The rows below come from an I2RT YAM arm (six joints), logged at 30 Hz.
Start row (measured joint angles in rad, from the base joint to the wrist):
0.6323 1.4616 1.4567 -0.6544 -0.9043 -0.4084
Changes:
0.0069 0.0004 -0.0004 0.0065 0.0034 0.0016
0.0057 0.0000 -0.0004 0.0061 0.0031 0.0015
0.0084 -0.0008 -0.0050 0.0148 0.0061 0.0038
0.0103 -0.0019 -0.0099 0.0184 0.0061 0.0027
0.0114 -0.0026 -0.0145 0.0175 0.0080 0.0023
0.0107 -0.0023 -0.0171 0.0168 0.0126 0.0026
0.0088 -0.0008 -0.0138 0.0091 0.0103 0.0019
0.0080 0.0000 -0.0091 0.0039 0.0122 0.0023
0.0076 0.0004 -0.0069 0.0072 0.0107 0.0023
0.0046 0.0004 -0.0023 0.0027 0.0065 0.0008
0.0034 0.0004 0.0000 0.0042 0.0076 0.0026
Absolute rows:
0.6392 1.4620 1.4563 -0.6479 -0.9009 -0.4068
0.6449 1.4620 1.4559 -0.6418 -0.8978 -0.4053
0.6533 1.4612 1.4509 -0.6270 -0.8917 -0.4015
0.6636 1.4593 1.4410 -0.6086 -0.8856 -0.3988
0.6750 1.4567 1.4265 -0.5911 -0.8776 -0.3965
0.6857 1.4544 1.4094 -0.5743 -0.8650 -0.3939
0.6945 1.4536 1.3956 -0.5652 -0.8547 -0.3920
0.7025 1.4536 1.3865 -0.5613 -0.8425 -0.3897
0.7101 1.4540 1.3796 -0.5541 -0.8318 -0.3874
0.7147 1.4544 1.3773 -0.5514 -0.8253 -0.3866
0.7181 1.4548 1.3773 -0.5472 -0.8177 -0.3840

